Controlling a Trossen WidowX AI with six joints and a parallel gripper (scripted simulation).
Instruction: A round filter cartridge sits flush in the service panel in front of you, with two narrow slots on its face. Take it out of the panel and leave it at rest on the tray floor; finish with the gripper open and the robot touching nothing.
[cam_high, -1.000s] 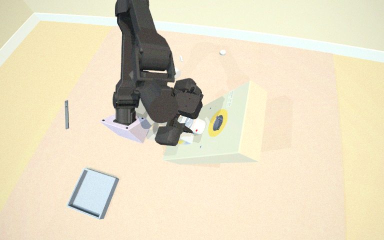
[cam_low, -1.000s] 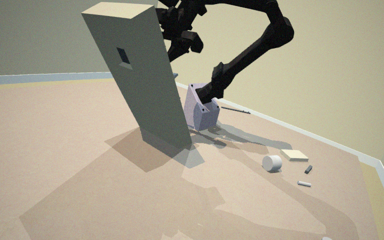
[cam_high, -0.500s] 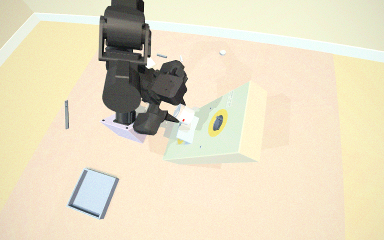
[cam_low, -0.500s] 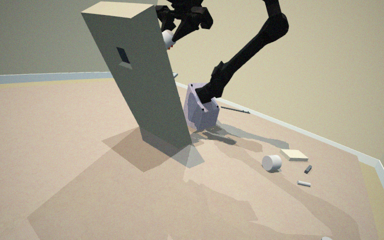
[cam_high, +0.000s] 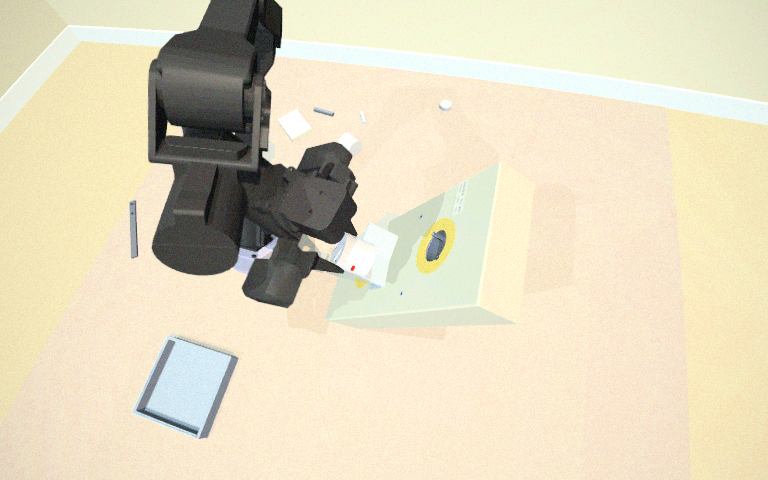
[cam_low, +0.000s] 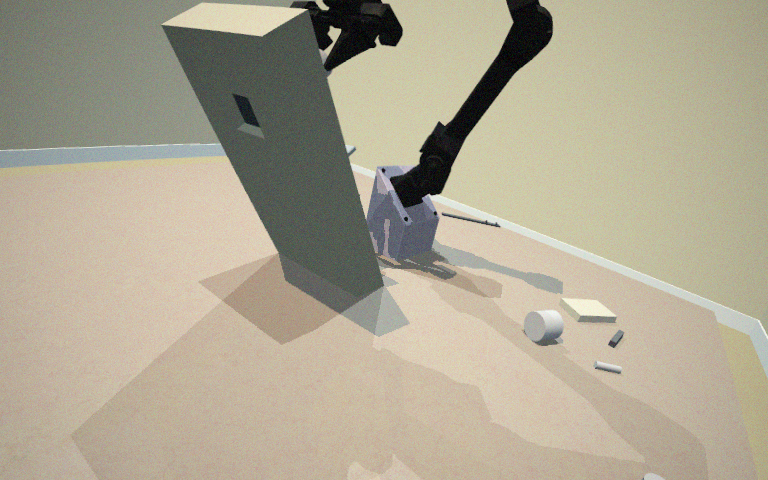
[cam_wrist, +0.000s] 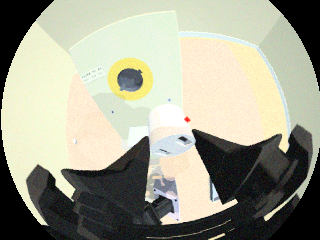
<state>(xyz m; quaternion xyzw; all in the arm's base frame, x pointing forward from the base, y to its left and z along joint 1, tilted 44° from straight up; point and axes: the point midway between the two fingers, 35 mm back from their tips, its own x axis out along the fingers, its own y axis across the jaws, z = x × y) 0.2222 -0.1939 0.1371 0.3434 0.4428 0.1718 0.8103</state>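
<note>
The grey tray is 320 mm behind my gripper tip, 300 mm below it and 240 mm to the right of it. From my gripper tip the other things lie so: small grey bar (490 mm to the left, 310 mm below, 290 mm behind); then round filter cartridge (right at my gripper tip); then tan block (430 mm to the left, 350 mm behind, 300 mm below).
</note>
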